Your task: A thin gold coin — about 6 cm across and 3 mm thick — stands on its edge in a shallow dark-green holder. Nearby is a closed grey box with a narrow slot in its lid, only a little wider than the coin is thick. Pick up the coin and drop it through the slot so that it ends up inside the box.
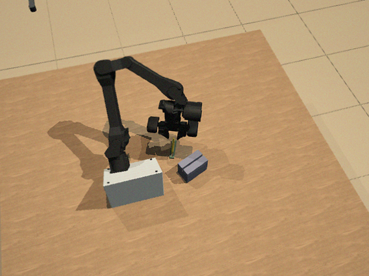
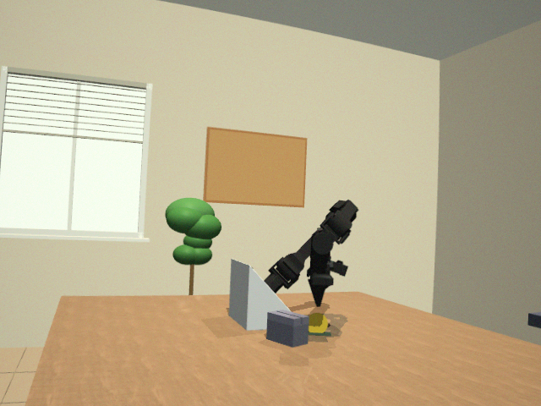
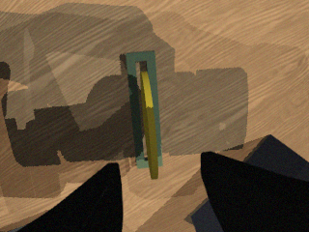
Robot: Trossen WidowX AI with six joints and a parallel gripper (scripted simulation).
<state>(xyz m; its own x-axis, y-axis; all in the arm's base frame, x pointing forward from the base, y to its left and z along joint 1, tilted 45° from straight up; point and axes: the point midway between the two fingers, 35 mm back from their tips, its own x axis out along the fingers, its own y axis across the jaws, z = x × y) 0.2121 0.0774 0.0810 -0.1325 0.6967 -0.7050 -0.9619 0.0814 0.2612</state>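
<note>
The gold coin lies 50 mm below my gripper tip.
</note>
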